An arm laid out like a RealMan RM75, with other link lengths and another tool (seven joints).
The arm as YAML. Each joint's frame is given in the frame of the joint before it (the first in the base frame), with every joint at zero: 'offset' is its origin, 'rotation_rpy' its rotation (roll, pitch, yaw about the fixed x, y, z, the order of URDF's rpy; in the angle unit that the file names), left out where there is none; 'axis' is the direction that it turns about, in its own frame. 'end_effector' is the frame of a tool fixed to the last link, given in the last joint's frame.
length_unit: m
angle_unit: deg
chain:
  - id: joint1
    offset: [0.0, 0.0, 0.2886]
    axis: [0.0, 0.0, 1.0]
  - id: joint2
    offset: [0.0, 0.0, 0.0]
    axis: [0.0, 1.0, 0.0]
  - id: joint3
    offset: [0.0, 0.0, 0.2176]
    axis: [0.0, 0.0, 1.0]
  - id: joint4
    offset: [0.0, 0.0, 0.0]
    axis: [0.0, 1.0, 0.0]
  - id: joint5
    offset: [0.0, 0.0, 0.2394]
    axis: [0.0, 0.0, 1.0]
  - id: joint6
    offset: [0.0, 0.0, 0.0]
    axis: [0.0, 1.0, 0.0]
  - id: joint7
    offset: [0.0, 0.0, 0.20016]
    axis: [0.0, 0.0, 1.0]
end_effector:
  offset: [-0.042, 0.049, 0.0]
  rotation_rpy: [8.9, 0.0, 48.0]
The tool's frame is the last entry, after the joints.
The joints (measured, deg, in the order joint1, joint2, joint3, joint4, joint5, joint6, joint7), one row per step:
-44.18, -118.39, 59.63, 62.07, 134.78, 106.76, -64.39
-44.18, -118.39, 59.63, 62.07, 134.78, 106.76, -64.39
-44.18, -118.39, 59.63, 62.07, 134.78, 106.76, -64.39
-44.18, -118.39, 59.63, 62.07, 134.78, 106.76, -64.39
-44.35, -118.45, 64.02, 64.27, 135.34, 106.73, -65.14
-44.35, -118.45, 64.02, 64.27, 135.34, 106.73, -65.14
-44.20, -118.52, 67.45, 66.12, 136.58, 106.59, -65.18
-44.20, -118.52, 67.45, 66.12, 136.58, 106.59, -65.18
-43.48, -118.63, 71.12, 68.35, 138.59, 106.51, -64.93
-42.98, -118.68, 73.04, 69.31, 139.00, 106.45, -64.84
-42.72, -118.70, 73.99, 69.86, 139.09, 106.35, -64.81
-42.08, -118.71, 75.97, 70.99, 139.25, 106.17, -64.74
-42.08, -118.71, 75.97, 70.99, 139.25, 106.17, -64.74
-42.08, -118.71, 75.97, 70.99, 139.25, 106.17, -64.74
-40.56, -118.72, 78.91, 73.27, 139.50, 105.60, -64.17
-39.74, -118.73, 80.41, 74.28, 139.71, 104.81, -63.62
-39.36, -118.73, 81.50, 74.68, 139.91, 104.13, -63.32
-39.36, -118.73, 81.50, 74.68, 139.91, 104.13, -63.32
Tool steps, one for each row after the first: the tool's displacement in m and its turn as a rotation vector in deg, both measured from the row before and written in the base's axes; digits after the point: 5 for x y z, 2 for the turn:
0.00000, 0.00000, 0.00000, 0.00, 0.00, 0.00
0.00000, 0.00000, 0.00000, 0.00, 0.00, 0.00
0.00000, 0.00000, 0.00000, 0.00, 0.00, 0.00
0.00503, -0.00002, -0.00136, -1.23, 3.39, -3.14
0.00000, 0.00000, 0.00000, 0.00, 0.00, 0.00
0.00066, 0.00037, -0.00018, -0.73, 3.23, -2.79
0.00000, 0.00000, 0.00000, 0.00, 0.00, 0.00
-0.00298, -0.00049, 0.00114, -0.64, 3.92, -2.92
-0.00077, -0.00146, -0.00097, -0.60, 1.40, -1.29
0.00017, -0.00047, -0.00066, -0.22, 0.55, -0.71
-0.00019, -0.00146, -0.00135, -0.51, 1.12, -1.38
0.00000, 0.00000, 0.00000, 0.00, 0.00, 0.00
0.00000, 0.00000, 0.00000, 0.00, 0.00, 0.00
-0.00105, -0.00160, -0.00179, -0.42, 1.35, -2.54
-0.00091, 0.00051, -0.00184, 0.03, 0.54, -1.53
-0.00056, 0.00067, -0.00187, 0.00, 0.45, -0.99
0.00000, 0.00000, 0.00000, 0.00, 0.00, 0.00

